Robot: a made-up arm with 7 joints.
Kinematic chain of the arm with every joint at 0, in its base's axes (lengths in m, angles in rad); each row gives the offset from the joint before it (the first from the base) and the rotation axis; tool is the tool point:
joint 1: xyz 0 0 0.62 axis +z
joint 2: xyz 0.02 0 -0.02 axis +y
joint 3: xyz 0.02 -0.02 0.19 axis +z
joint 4: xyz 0.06 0 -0.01 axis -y
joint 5: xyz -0.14 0 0.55 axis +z
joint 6: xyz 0 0.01 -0.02 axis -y
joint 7: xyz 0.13 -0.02 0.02 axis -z
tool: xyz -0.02 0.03 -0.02
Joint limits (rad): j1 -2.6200..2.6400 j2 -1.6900..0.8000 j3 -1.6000..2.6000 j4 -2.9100..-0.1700 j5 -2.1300..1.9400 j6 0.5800..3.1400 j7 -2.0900..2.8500
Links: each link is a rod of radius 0.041 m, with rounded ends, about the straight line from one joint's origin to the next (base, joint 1, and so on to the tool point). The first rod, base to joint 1, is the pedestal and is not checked.
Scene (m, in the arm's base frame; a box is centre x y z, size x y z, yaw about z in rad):
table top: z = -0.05
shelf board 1: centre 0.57 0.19 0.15 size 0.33 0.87 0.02 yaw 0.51
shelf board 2: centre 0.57 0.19 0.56 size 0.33 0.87 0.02 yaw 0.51
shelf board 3: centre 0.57 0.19 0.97 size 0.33 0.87 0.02 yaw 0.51
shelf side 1: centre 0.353 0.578 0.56 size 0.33 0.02 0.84 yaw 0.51
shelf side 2: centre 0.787 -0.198 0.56 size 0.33 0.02 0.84 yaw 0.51
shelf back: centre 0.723 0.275 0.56 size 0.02 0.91 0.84 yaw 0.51
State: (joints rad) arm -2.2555 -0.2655 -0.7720 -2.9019 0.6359 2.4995 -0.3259
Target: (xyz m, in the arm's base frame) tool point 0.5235 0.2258 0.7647
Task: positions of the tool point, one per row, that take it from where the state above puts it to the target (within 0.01 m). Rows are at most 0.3 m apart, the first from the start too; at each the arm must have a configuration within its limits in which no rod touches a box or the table.
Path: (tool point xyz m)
1: -0.4440 -0.3283 0.4227
2: -0.2675 -0.5165 0.5096
3: -0.0105 -0.5945 0.5962
4: 0.2612 -0.5328 0.6732
5: 0.4742 -0.3406 0.7317
6: 0.5703 -0.0643 0.7639
7: 0.5235 0.2258 0.7647

